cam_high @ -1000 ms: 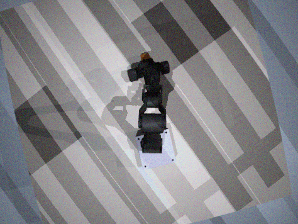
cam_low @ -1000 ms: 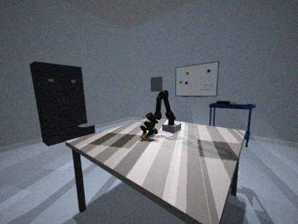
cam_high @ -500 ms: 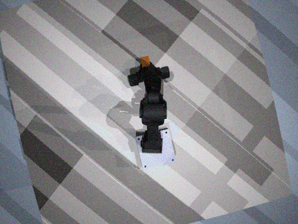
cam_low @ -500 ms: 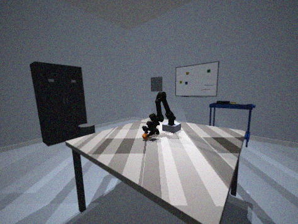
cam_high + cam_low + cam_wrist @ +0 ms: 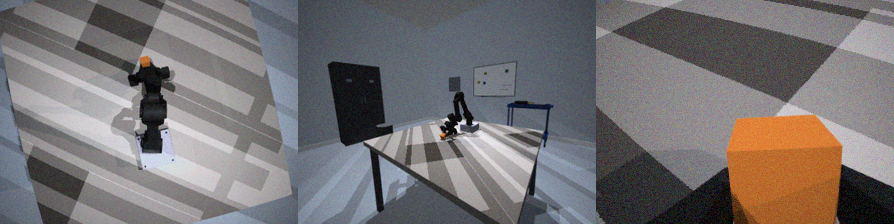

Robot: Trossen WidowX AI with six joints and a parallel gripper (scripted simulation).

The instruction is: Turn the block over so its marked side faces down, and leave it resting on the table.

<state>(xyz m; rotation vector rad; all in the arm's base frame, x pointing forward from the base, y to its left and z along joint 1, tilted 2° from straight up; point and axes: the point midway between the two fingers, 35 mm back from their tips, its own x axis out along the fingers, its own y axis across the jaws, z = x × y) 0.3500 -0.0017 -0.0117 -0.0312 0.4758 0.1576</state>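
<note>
The orange block is 1 cm below my gripper tip.
</note>
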